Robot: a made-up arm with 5 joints.
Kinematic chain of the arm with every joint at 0, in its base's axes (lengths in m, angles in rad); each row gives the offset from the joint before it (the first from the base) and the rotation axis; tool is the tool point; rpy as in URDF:
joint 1: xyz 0.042 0 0.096 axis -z
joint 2: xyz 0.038 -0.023 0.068 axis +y
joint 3: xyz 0.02 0 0.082 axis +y
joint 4: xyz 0.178 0 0.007 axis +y
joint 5: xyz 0.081 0.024 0 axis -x
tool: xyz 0 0 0 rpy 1.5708 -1.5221 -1.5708
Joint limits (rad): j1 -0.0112..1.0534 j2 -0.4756..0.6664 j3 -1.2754..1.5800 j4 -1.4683..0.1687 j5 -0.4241..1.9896
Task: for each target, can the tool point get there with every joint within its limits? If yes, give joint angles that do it. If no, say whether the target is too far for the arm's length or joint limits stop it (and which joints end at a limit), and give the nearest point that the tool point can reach.
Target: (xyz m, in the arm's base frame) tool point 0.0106 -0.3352 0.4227
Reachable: no: too far | nearest point 0.1767 -0.2346 0.4169 | short by 0.194 m
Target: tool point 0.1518 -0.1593 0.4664
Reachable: yes | joints 0.9727 -0.0138 -0.9814 0.0221 1.2672
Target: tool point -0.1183 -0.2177 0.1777
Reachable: no: joint limits stop it (at a limit: joint 1, joint 2, joint 4) | nearest point 0.1335 -0.1588 0.1230 | short by 0.264 m
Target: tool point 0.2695 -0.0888 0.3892
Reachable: yes | joints 0.3764 0.5480 -1.0075 -1.2350 0.0457
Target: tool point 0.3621 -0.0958 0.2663
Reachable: yes | joints 0.2938 0.2338 -0.3120 0.0000 1.6488
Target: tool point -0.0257 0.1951 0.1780
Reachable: no: joint limits stop it (at a limit: joint 1, joint 2, joint 3, joint 4) | nearest point 0.0122 0.0544 0.0190 | short by 0.216 m
